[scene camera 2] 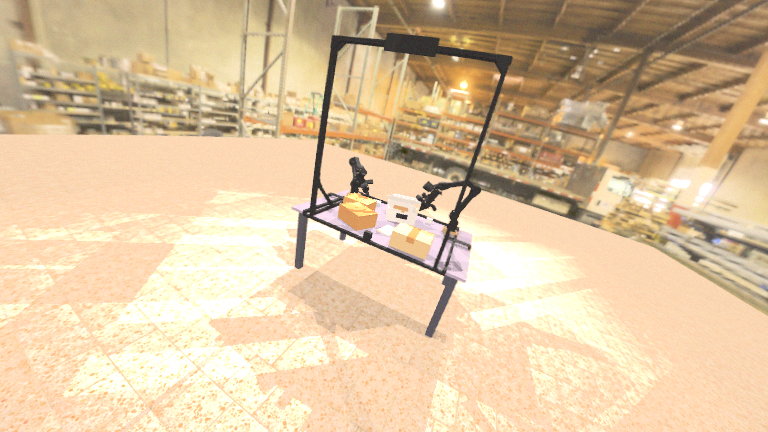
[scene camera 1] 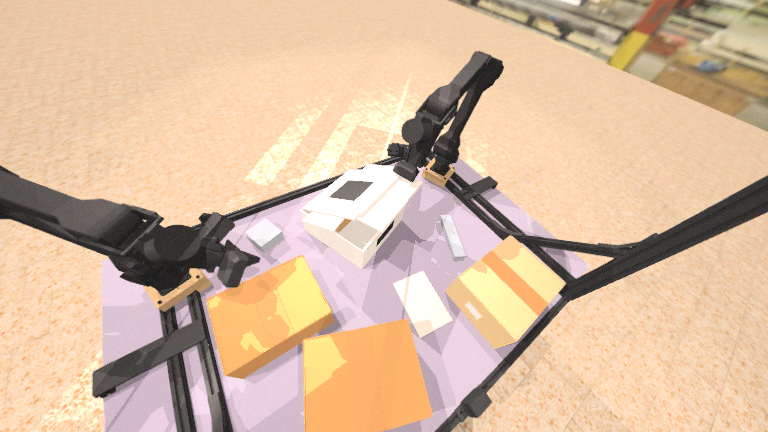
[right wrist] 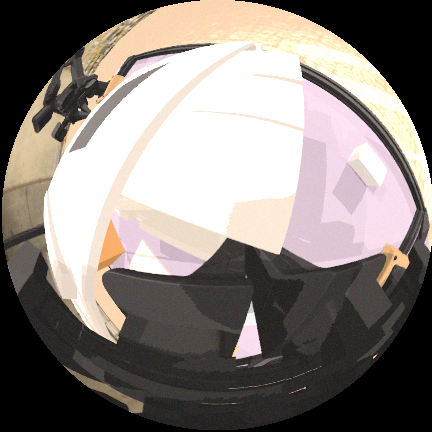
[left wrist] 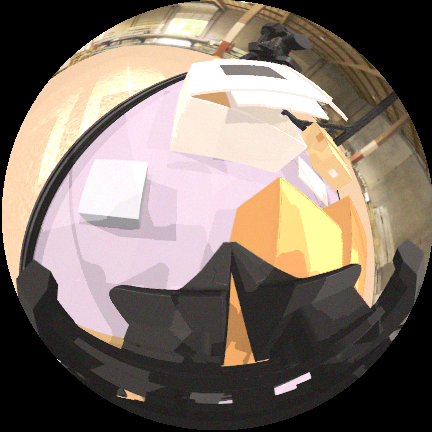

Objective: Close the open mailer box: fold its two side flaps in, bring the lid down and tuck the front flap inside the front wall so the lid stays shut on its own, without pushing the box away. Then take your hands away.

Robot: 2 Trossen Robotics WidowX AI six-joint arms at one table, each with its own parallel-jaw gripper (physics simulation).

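Places are measured from the left arm's base along level axes (x ahead, y left, z up), in centimetres.
Where they show: left gripper, between the fingertips: (scene camera 2: 369, 196) (scene camera 1: 259, 259) (left wrist: 228, 247); right gripper, between the fingertips: (scene camera 2: 419, 210); left arm's base, origin of its link: (scene camera 1: 171, 277) (right wrist: 103, 88); right arm's base, origin of its link: (scene camera 2: 451, 229) (scene camera 1: 440, 168) (right wrist: 392, 282).
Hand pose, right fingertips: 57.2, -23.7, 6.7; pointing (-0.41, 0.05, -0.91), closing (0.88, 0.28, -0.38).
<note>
Things, the pixels of their top centre, and the offset from my right fingertips, as dx, dy, dz.
- white mailer box, centre of its top: (left wrist: 245, 91) (scene camera 1: 356, 205) (scene camera 2: 402, 206) -13.3, +5.4, -1.5
- broad white panel, centre of its top: (right wrist: 182, 151) -0.5, +3.7, +6.7
- taped carton, centre of its top: (scene camera 1: 513, 280) (left wrist: 334, 147) (scene camera 2: 414, 232) -3.4, -39.7, -1.3
- white card, centre of its top: (right wrist: 144, 271) (scene camera 1: 421, 301) (left wrist: 313, 180) (scene camera 2: 388, 229) -19.3, -24.8, -10.9
- grey bar, centre of its top: (right wrist: 238, 320) (scene camera 1: 452, 234) +4.9, -20.4, -9.6
The white mailer box (scene camera 1: 342, 248) (scene camera 2: 394, 213) (left wrist: 225, 135) stands on the table. Its lid (scene camera 1: 324, 201) (left wrist: 200, 80) (right wrist: 95, 200), with a dark patch, is tilted over it, and a tan gap shows beneath. A broad white panel (right wrist: 225, 160) lies beside the lid in the right wrist view; whether it is a side flap, I cannot tell. Its front wall carries a dark slot. My right gripper (scene camera 1: 406, 173) (right wrist: 241, 232) is shut and empty, close by the box's upper right corner; contact is unclear. My left gripper (scene camera 1: 256, 260) (left wrist: 228, 247) is shut and empty, left of the box.
Orange boxes (scene camera 1: 268, 317) (scene camera 1: 367, 376) stand at the near left and middle, a taped carton (scene camera 1: 491, 300) at the right. A white card (scene camera 1: 424, 306), grey bar (scene camera 1: 452, 236) and pale block (scene camera 1: 264, 236) (left wrist: 112, 190) lie around. Another pale block (right wrist: 367, 162) lies near the rail.
</note>
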